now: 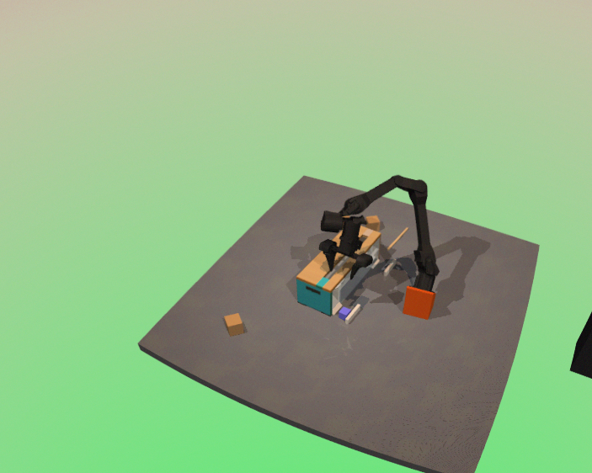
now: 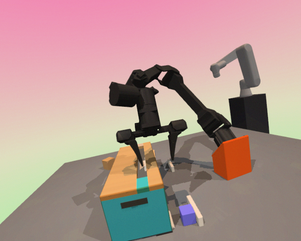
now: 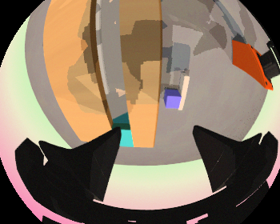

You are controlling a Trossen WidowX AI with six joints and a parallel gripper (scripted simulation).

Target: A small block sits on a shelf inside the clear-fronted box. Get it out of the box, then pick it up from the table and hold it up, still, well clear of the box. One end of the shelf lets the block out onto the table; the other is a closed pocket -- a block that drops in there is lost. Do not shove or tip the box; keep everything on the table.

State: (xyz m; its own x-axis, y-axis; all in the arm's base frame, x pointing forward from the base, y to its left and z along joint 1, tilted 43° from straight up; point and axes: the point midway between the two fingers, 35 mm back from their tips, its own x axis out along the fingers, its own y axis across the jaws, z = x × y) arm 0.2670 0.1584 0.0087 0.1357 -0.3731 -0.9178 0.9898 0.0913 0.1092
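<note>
The purple block lies 5 cm behind my gripper tip, 5 cm to the left of it and 13 cm below it.
</note>
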